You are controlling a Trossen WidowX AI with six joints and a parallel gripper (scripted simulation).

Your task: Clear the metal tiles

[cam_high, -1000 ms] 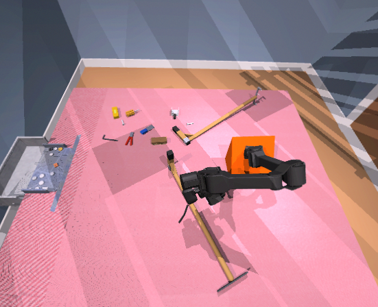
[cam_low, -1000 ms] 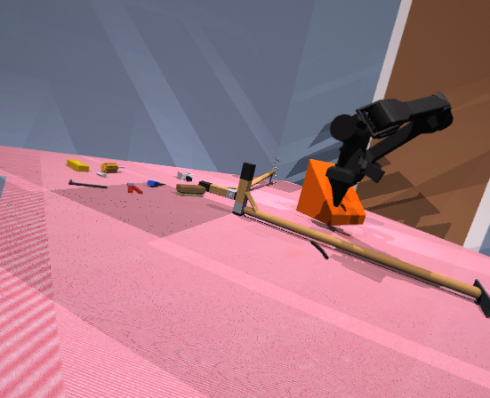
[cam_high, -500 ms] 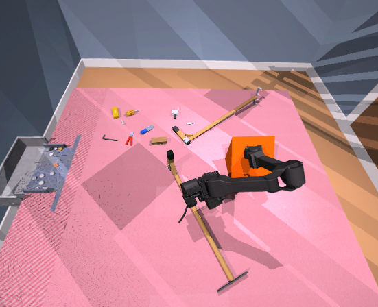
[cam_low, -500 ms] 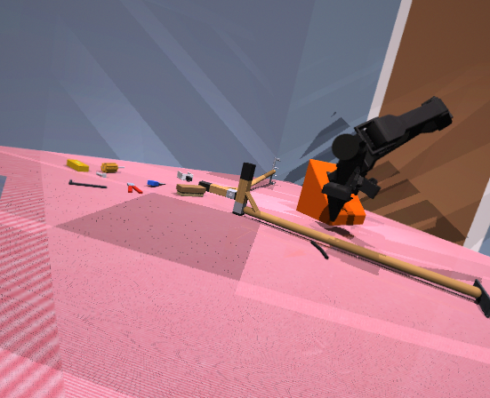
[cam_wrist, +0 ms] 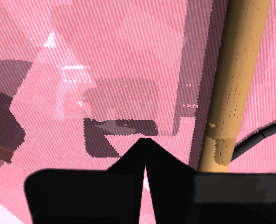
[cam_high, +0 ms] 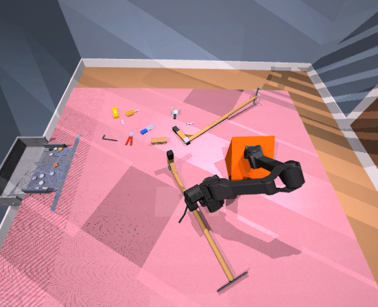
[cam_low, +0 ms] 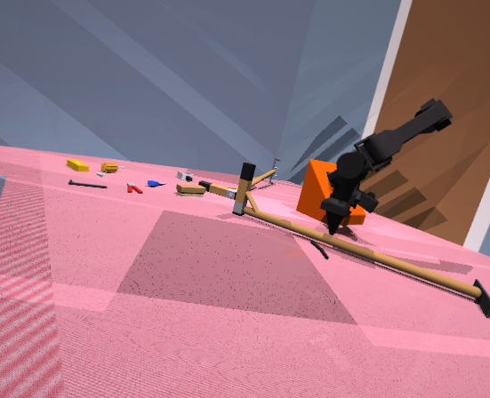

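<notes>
My gripper tip is now 9 cm short of the black strip, 5 cm to the right of it and 1 cm above it. The rest, counted from my gripper tip: wooden block: 36 cm to the right, 24 cm ahead; long scraper: 5 cm to the left, 4 cm ahead, 4 cm above; blue tool: 45 cm to the right, 33 cm ahead, 1 cm below.
</notes>
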